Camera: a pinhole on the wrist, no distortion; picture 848 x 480 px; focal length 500.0 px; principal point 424.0 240.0 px. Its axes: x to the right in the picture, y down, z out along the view. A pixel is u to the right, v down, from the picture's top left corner.
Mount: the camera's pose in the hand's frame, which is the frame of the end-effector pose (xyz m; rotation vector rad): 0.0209 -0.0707 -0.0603 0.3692 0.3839 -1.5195
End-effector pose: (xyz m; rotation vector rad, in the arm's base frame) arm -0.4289 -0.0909 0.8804 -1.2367 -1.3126 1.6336
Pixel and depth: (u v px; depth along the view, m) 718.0 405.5 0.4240
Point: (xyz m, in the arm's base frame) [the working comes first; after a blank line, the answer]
In the camera's frame: 0.2493 0.1403 0.4240

-0.6927 0.1249 1.3141
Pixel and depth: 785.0 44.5 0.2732
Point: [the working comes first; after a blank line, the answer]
In the camera's frame: 0.1973 -0.1068 0.2732

-0.5084 -0.0990 1.2653
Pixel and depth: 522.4 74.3 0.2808
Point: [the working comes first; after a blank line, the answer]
In the camera's frame: 0.0553 -0.0931 0.2808

-0.5752 -0.1408 1.1461
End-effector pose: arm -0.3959 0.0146 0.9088 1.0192 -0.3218 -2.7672
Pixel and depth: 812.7 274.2 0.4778
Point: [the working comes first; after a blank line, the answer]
In the camera's frame: 0.3714 0.0327 0.4778

-0.6252 0.6224 0.8483
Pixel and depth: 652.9 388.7 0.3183
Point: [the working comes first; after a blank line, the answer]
In the camera's frame: 0.1457 0.0947 0.3183

-0.6188 0.3394 0.8577
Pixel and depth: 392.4 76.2 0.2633
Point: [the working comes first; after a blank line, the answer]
In the camera's frame: -0.0166 -0.0863 0.2633

-0.4839 0.2274 1.0348
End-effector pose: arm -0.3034 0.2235 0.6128 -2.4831 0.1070 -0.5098
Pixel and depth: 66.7 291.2 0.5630
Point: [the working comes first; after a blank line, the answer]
In the camera's frame: -0.4023 0.0577 0.5630

0.0103 0.5246 0.1564
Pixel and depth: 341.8 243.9 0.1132
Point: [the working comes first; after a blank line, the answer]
In the camera's frame: -0.0186 0.0009 0.1132

-0.2677 0.3328 0.6450
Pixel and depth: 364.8 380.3 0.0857
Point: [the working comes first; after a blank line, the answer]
In the camera's frame: -0.0101 0.0240 0.0857

-0.2572 0.3084 0.6707
